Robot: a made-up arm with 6 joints.
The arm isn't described. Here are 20 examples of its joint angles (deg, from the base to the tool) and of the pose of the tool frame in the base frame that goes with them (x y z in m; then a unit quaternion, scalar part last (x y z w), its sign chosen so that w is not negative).
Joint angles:
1: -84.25 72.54 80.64 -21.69 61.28 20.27
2: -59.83 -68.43 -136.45 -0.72 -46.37 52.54
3: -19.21 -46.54 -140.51 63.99 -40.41 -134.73
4: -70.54 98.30 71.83 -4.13 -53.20 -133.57
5: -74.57 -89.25 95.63 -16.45 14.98 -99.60
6: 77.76 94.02 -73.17 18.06 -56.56 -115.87
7: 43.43 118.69 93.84 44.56 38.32 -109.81
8: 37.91 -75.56 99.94 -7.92 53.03 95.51
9: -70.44 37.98 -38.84 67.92 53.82 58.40
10: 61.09 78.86 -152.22 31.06 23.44 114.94
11: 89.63 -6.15 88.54 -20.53 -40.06 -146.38
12: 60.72 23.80 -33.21 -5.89 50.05 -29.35
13: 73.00 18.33 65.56 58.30 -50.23 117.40
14: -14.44 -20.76 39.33 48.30 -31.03 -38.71
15: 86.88 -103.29 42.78 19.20 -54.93 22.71
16: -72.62 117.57 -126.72 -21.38 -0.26 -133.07
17: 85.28 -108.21 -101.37 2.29 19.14 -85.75
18: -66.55 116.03 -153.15 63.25 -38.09 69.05
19: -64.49 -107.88 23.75 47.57 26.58 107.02
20: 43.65 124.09 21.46 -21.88 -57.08 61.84
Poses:
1: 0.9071 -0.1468 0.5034 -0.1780 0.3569 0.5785 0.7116
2: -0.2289 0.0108 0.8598 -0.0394 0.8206 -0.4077 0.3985
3: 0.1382 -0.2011 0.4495 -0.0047 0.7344 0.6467 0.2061
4: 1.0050 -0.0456 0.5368 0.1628 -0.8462 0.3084 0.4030
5: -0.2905 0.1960 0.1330 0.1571 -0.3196 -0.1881 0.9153
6: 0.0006 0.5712 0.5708 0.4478 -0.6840 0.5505 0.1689
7: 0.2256 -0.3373 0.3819 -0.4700 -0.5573 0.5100 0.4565
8: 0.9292 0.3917 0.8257 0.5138 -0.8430 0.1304 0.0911
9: 0.1423 -0.3425 0.3446 0.5110 0.3368 0.1619 0.7741
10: 0.1471 0.0500 -0.0178 0.1210 0.3639 0.8742 0.2978
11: 0.5736 -0.1727 1.1044 -0.5931 0.0657 0.5520 0.5824
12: 0.0644 0.1461 0.5937 0.2537 -0.7003 -0.6374 0.1974
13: -0.3285 -0.2220 0.6461 0.0073 -0.1173 -0.4200 0.8999
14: -0.1188 0.4169 0.8609 0.7109 0.2060 -0.1561 0.6541
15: 0.4333 0.1421 0.5140 -0.1278 0.4894 -0.5513 0.6635
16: 0.3603 -0.1381 0.7398 -0.7971 0.3916 0.1559 0.4325
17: 0.3735 0.2408 0.0822 0.2903 -0.1483 0.0338 0.9448
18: 0.3834 -0.1549 -0.0490 0.2222 -0.7212 -0.5759 0.3142
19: -0.6742 0.1676 0.7406 -0.8292 -0.4159 0.0127 0.3731
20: 0.1178 -0.2758 0.0187 0.3826 -0.7129 -0.0080 0.5877
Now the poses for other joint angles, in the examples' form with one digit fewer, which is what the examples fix.
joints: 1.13 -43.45 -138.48 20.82 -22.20 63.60
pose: 0.036 0.054 0.981 -0.190 -0.916 0.354 0.013
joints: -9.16 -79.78 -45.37 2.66 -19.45 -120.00
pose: -0.377 0.491 0.224 0.504 0.218 0.214 0.808
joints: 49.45 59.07 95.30 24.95 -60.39 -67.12
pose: -0.213 -0.251 0.951 -0.913 -0.314 0.020 0.259
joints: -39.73 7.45 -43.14 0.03 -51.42 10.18
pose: 0.292 -0.008 0.759 0.281 -0.368 0.635 0.618
